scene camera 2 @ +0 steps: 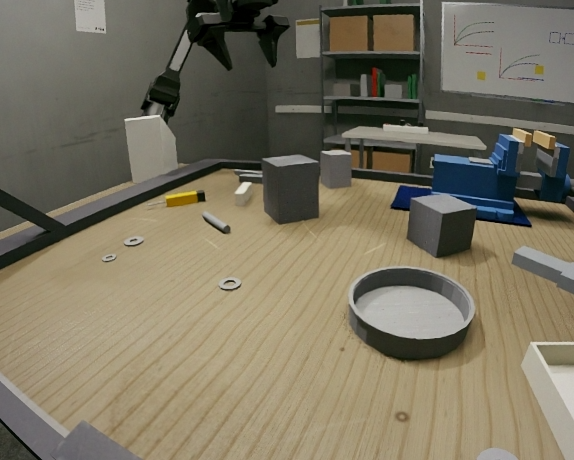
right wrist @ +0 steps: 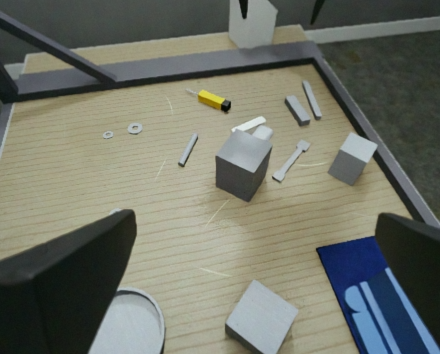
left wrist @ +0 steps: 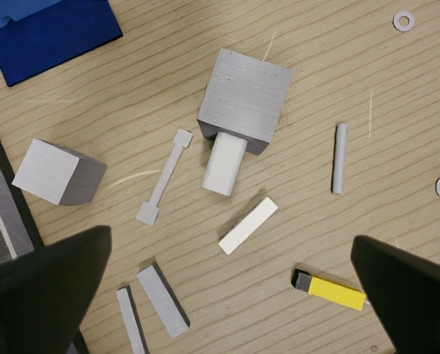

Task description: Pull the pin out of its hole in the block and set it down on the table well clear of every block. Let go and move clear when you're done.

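Where they show: left gripper, fingertip midpoint: (scene camera 2: 253,68) (right wrist: 277,21) (left wrist: 233,241); right gripper, fingertip midpoint: (right wrist: 255,222); left arm's base at its link origin: (scene camera 2: 150,128).
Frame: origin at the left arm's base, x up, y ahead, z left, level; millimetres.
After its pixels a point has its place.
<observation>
The pin (left wrist: 224,164) @[y 353, x -67, z -202 mm] (right wrist: 262,132) @[y 348, x -68, z -193 mm] is thick, pale and rounded. It sticks out sideways from the large grey block (left wrist: 246,95) @[y 385, x -41, z -255 mm] (right wrist: 243,165) @[y 413, x -41, z -273 mm] (scene camera 2: 290,189) @[y 392, x -79, z -291 mm]. In scene camera 2 the pin does not show. My left gripper (scene camera 2: 251,67) @[y 315, x 112, z -175 mm] (left wrist: 233,241) @[y 315, x 112, z -175 mm] is open and empty, high above the table; in the left wrist view the pin lies between and beyond its fingertips. My right gripper (right wrist: 255,222) @[y 601, x 221, z -401 mm] is open and empty. Two other grey blocks stand apart: a smaller one (scene camera 2: 336,169) @[y 459, x -92, z -95 mm] (left wrist: 47,171) @[y 456, x -61, z -70 mm] (right wrist: 352,159) @[y 469, x -70, z -90 mm] and another (scene camera 2: 441,225) @[y 591, x -87, z -399 mm] (right wrist: 262,317) @[y 605, x -71, z -357 mm].
A white bar (left wrist: 248,225) @[y 288, x -107, z -182 mm] lies close to the pin. A dumbbell-shaped flat piece (left wrist: 166,175) @[y 391, x -126, z -147 mm], a grey rod (left wrist: 339,159) @[y 276, x -120, z -309 mm] (scene camera 2: 216,222) @[y 283, x -121, z -325 mm], a yellow-handled tool (left wrist: 336,292) @[y 171, x -113, z -208 mm] and two grey bars lie around. Also present are a round dish (scene camera 2: 412,315) @[y 536, x -129, z -524 mm], washers, and a blue vise (scene camera 2: 472,180) @[y 700, x -73, z -215 mm] on a mat.
</observation>
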